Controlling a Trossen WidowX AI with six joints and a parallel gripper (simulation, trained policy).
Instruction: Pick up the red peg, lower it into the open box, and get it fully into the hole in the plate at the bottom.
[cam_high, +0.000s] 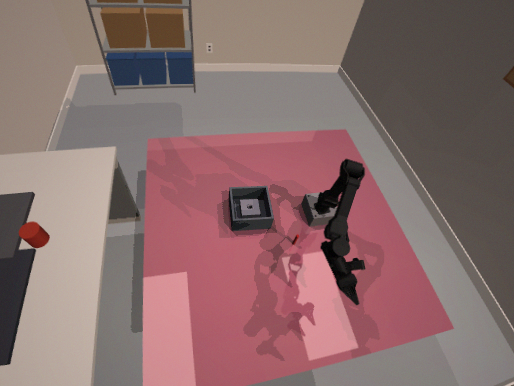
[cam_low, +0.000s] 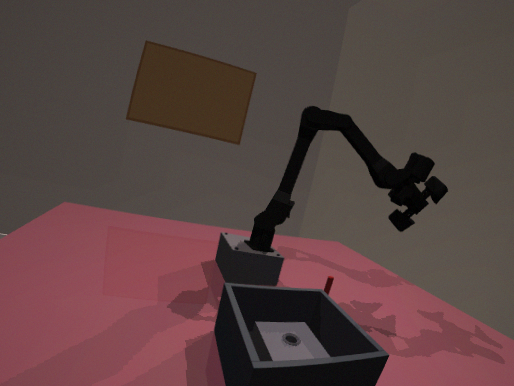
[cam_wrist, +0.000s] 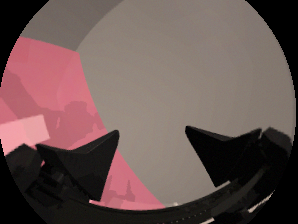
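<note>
The red peg is 360 mm to the right of my gripper tip, 240 mm below it and 20 mm ahead of it. From my gripper tip the other things lie so: grey plate (580 mm to the right, 230 mm below, 180 mm ahead); then dark box (580 mm to the right, 250 mm below, 180 mm ahead).
</note>
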